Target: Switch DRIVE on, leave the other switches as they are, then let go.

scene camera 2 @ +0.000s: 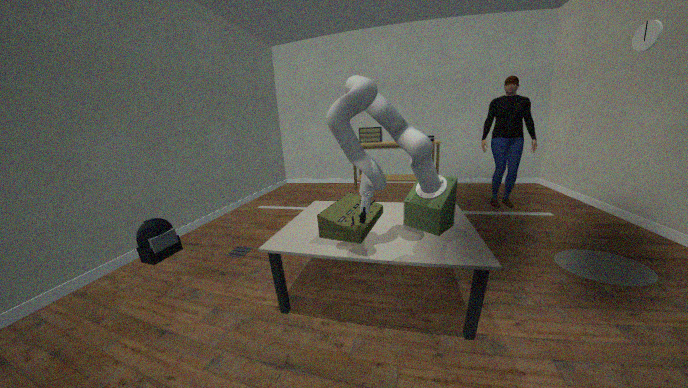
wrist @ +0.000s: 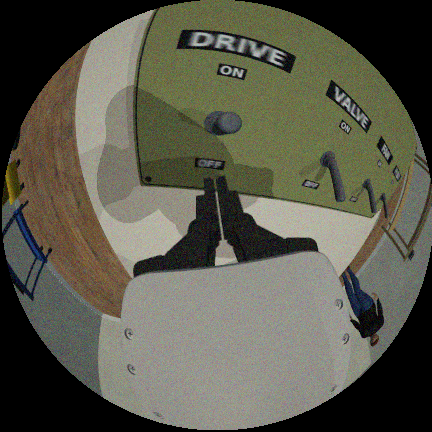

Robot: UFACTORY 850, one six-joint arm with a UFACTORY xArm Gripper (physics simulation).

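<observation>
The green switch box (scene camera 2: 340, 231) (wrist: 285, 110) sits on the table. In the wrist view the DRIVE lever (wrist: 229, 123) is seen nearly end-on between its ON label (wrist: 232, 72) and OFF label (wrist: 210, 163). Its tip shows beside its base, not slanting down as the others do; its exact tilt is hard to tell. The VALVE lever (wrist: 336, 180), FAN lever (wrist: 370, 196) and a fourth lever (wrist: 384, 205) slant toward their OFF side. My gripper (scene camera 2: 362, 221) (wrist: 215, 191) is shut and empty, its tips over the box's near edge by DRIVE's OFF label, apart from the lever in the wrist view.
The white table (scene camera 2: 300, 244) carries the box and the arm's green pedestal (scene camera 2: 429, 220) to the right. A person (scene camera 2: 510, 117) (wrist: 367, 310) stands behind, to the right. A wooden bench (scene camera 2: 400, 177) stands behind the table. A black object (scene camera 2: 159, 242) is at the left wall.
</observation>
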